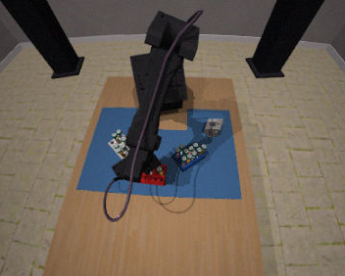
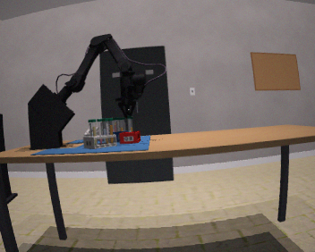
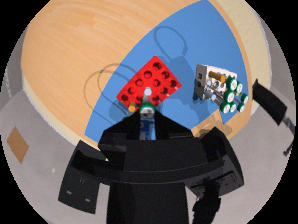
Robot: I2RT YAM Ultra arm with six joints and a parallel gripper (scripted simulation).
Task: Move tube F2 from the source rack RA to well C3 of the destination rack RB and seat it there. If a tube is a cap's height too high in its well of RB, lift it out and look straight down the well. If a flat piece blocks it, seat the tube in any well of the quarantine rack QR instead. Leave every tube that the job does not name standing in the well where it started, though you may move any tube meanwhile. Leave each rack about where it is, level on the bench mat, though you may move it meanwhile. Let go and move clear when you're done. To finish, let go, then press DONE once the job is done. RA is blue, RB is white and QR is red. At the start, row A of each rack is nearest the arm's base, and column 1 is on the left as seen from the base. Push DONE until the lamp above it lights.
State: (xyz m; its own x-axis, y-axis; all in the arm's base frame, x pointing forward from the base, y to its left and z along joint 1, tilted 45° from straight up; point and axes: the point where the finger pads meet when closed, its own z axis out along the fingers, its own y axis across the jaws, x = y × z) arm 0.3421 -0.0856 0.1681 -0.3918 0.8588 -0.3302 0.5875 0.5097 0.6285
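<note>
Now: the white-capped tube 200 mm to the left of my hand, 70 mm behind it and 60 mm below it. Also, from my hand: white rack RB (150 mm behind, 140 mm to the right, 100 mm below); blue rack RA (180 mm to the left, 100 mm below, 60 mm behind); red rack QR (100 mm below, 10 mm to the right).
</note>
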